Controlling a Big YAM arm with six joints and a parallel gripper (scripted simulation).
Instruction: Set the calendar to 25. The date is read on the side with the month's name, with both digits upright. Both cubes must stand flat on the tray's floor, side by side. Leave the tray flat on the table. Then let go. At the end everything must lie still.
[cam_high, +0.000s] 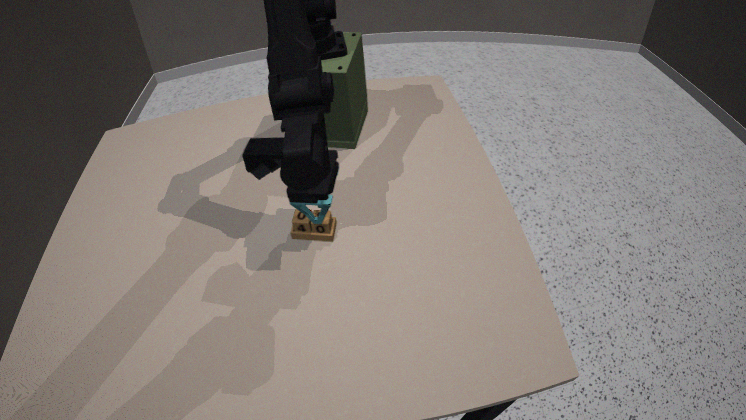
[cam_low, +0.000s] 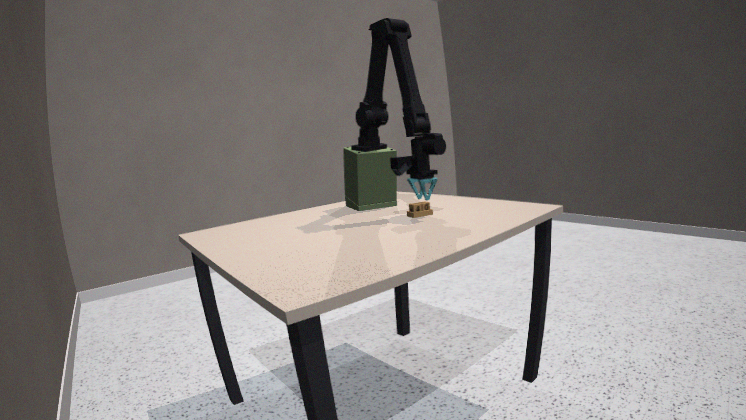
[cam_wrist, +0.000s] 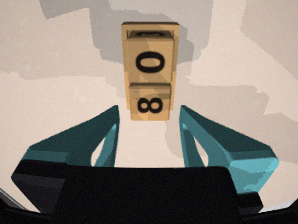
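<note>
My gripper is now 5 cm above the wooden tray, 2 cm to the left of it and 1 cm past it.
</note>
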